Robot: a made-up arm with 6 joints. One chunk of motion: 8 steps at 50 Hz.
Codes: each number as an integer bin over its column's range. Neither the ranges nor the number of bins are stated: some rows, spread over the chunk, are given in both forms.
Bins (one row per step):
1: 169 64 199 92 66 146
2: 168 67 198 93 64 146
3: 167 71 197 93 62 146
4: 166 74 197 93 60 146
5: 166 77 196 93 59 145
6: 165 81 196 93 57 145
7: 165 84 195 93 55 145
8: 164 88 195 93 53 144
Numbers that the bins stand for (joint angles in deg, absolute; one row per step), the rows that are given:
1: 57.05 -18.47 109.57 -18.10 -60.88 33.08
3: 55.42 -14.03 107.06 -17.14 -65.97 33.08
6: 53.79 -7.69 105.80 -17.14 -72.34 31.91
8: 52.98 -3.26 104.55 -17.14 -77.44 30.74
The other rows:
2: 56.24 -16.57 108.32 -17.14 -63.42 33.08
4: 54.61 -12.13 107.06 -17.14 -68.52 33.08
5: 54.61 -10.23 105.80 -17.14 -69.79 31.91
7: 53.79 -5.79 104.55 -17.14 -74.89 31.91

